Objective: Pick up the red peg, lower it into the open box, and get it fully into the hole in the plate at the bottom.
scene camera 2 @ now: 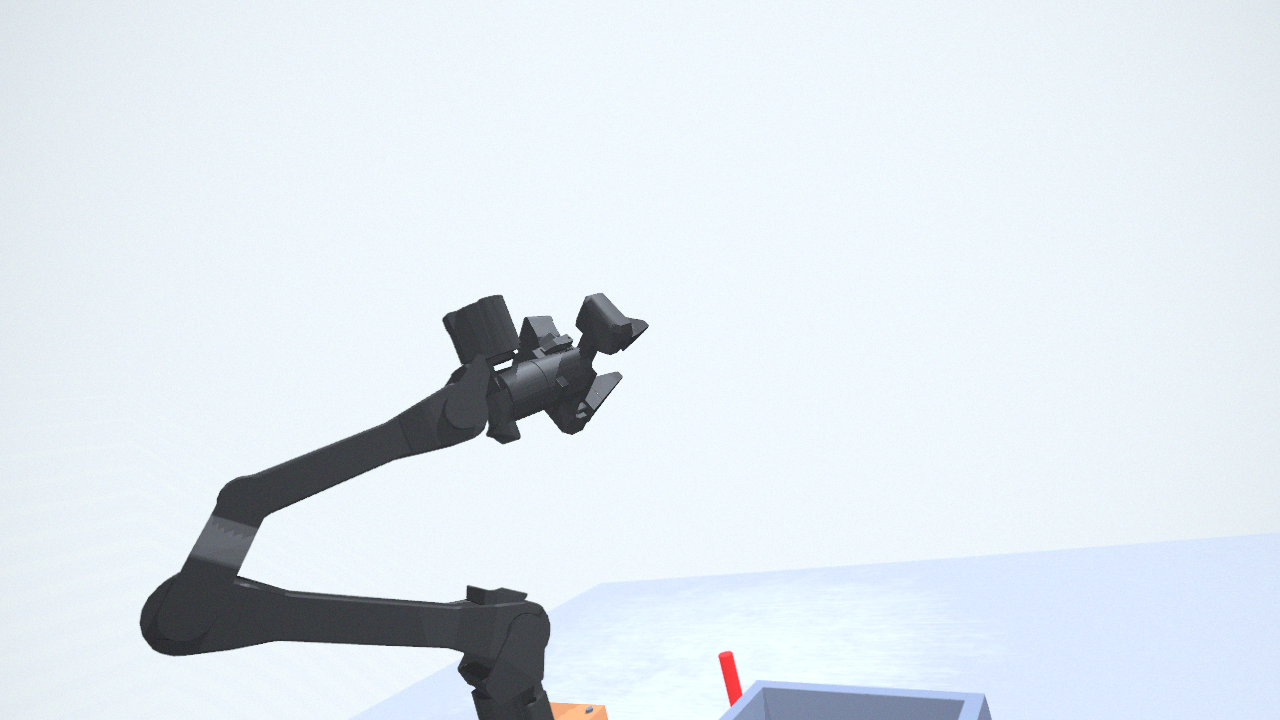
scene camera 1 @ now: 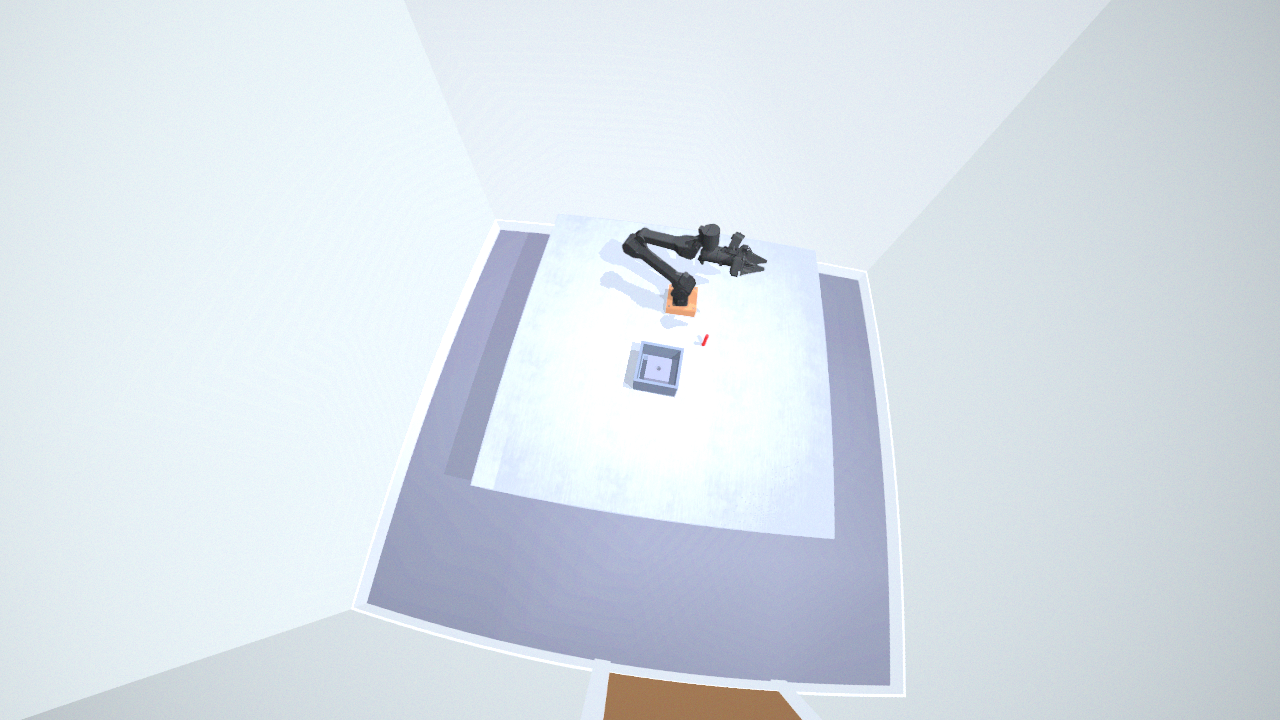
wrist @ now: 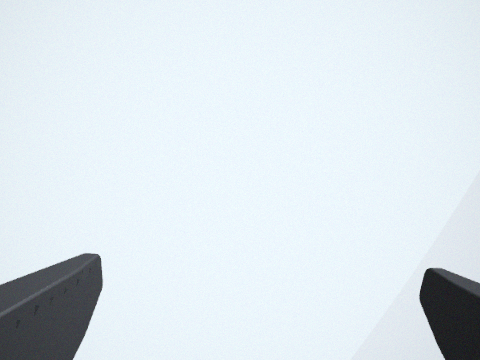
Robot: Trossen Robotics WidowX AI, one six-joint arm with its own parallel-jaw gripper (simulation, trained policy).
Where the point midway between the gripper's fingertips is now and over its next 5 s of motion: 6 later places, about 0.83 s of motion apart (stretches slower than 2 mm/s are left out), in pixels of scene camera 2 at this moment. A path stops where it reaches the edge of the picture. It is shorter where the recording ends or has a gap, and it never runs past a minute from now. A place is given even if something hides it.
My gripper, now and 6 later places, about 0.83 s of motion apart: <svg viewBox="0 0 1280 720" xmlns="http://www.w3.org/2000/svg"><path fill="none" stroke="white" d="M633 350L711 398L742 505L725 635L733 717L738 684L762 625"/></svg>
